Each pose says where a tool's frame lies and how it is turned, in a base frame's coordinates. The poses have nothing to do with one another.
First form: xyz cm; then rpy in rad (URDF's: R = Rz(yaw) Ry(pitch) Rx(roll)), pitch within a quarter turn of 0, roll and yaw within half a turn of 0.
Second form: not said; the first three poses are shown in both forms.
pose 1, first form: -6.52 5.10 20.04 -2.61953 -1.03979 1.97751
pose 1, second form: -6.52 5.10 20.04 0.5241 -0.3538 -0.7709 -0.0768
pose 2, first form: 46.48 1.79 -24.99 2.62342 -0.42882 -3.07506
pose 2, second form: 46.48 1.79 -24.99 0.2139 -0.0231 -0.9458 -0.2434
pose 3, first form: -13.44 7.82 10.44 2.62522 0.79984 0.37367
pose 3, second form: -13.44 7.82 10.44 0.3010 0.8566 0.2631 -0.3262
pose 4, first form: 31.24 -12.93 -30.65 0.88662 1.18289 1.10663
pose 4, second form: 31.24 -12.93 -30.65 0.7637 0.0383 0.6156 0.1906
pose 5, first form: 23.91 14.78 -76.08 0.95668 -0.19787 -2.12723
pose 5, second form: 23.91 14.78 -76.08 0.4688 0.1458 -0.4430 -0.7501
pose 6, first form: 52.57 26.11 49.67 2.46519 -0.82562 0.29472
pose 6, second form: 52.57 26.11 49.67 0.2451 0.8743 -0.0048 0.4190
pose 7, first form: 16.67 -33.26 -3.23 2.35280 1.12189 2.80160
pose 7, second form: 16.67 -33.26 -3.23 0.5391 -0.0692 0.8051 0.2376
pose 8, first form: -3.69 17.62 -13.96 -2.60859 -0.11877 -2.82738
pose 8, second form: -3.69 17.62 -13.96 0.0154 0.1661 -0.9487 0.2686
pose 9, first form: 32.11 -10.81 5.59 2.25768 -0.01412 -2.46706
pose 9, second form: 32.11 -10.81 5.59 0.1476 0.2963 -0.8540 -0.4015
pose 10, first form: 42.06 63.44 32.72 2.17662 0.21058 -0.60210
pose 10, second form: 42.06 63.44 32.72 0.4131 0.8558 -0.2146 -0.2257
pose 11, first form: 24.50 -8.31 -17.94 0.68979 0.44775 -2.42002
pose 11, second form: 24.50 -8.31 -17.94 0.2537 0.3119 -0.2347 -0.8850
